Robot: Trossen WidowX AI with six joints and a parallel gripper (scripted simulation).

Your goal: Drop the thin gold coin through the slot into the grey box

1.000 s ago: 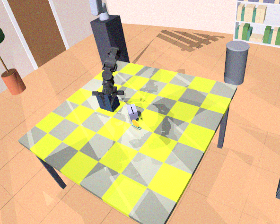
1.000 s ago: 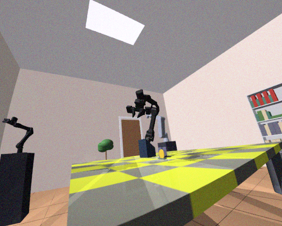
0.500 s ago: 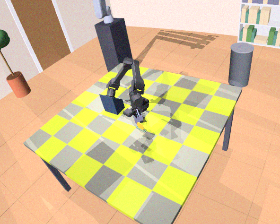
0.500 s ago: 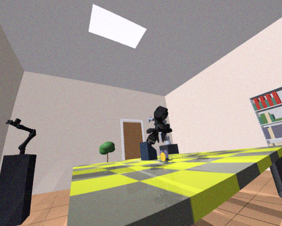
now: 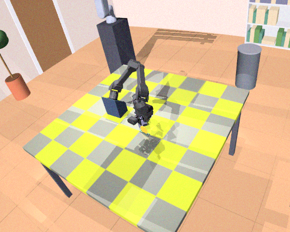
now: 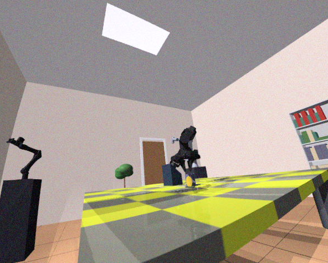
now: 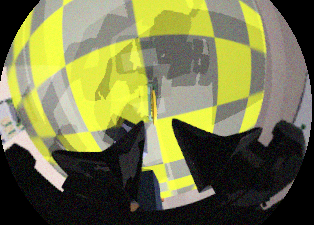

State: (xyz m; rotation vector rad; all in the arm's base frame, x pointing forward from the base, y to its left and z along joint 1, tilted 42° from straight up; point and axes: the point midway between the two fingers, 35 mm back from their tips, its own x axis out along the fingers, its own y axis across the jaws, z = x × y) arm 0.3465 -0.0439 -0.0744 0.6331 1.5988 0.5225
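My gripper tip is 60 mm above the gold coin.
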